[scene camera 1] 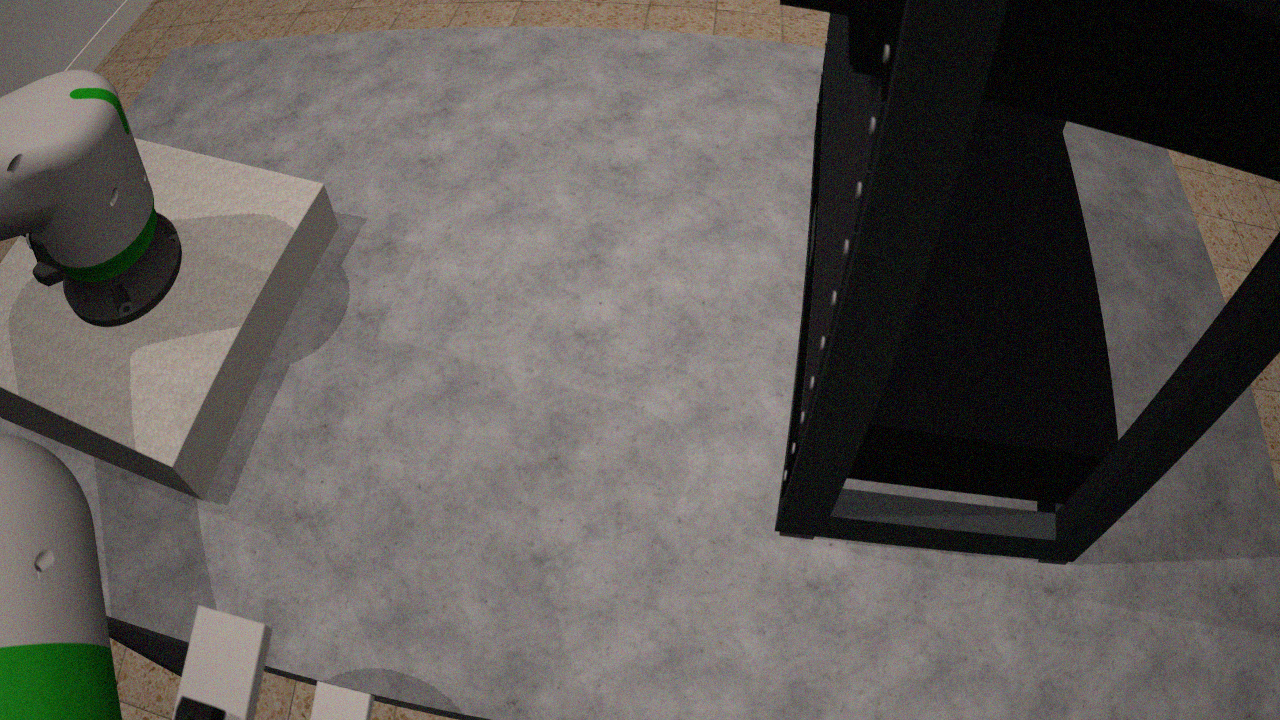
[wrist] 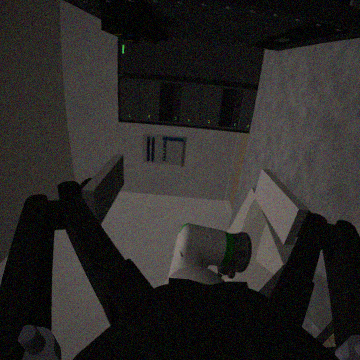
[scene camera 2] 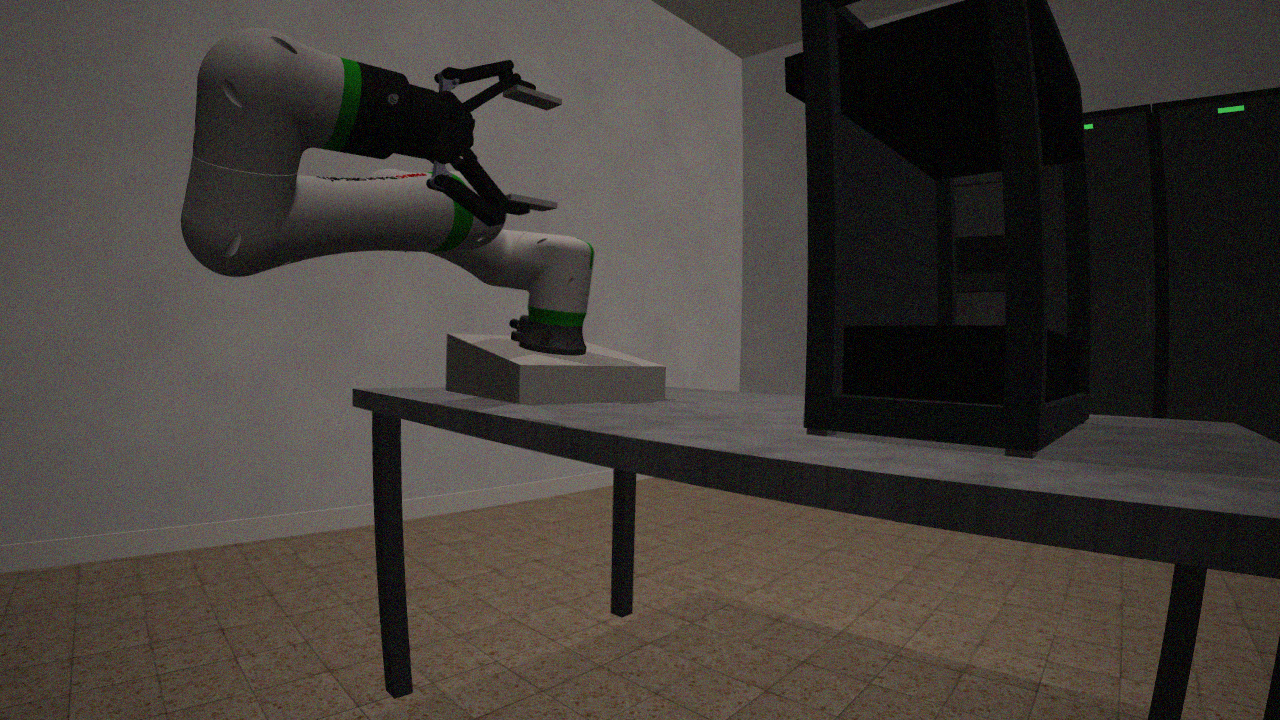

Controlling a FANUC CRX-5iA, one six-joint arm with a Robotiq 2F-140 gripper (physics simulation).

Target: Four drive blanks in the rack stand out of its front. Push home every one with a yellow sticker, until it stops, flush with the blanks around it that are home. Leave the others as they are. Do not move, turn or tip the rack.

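The black rack (scene camera 1: 930, 161) (scene camera 2: 821, 268) stands upright on the table, its front towards the arm's base. A dark block (scene camera 2: 793, 77) juts from the rack's front near the top in scene camera 2; I cannot tell which blank it is. The blanks' faces and any yellow stickers cannot be made out. My gripper (scene camera 1: 284, 685) (scene camera 2: 532, 150) (wrist: 191, 175) is open and empty. It hangs high, well apart from the rack, on the left in scene camera 2 and at the lower left edge in scene camera 1. Dark shapes cross the top of the wrist view.
The grey table (scene camera 1: 572, 358) (scene camera 2: 733, 425) carries the rack and the pale base block (scene camera 1: 259, 313) (scene camera 2: 590, 383) under the arm's foot. The arm's elbow and forearm reach left in scene camera 2. Dark cabinets (scene camera 2: 1118, 268) (wrist: 190, 60) stand against the room's far side.
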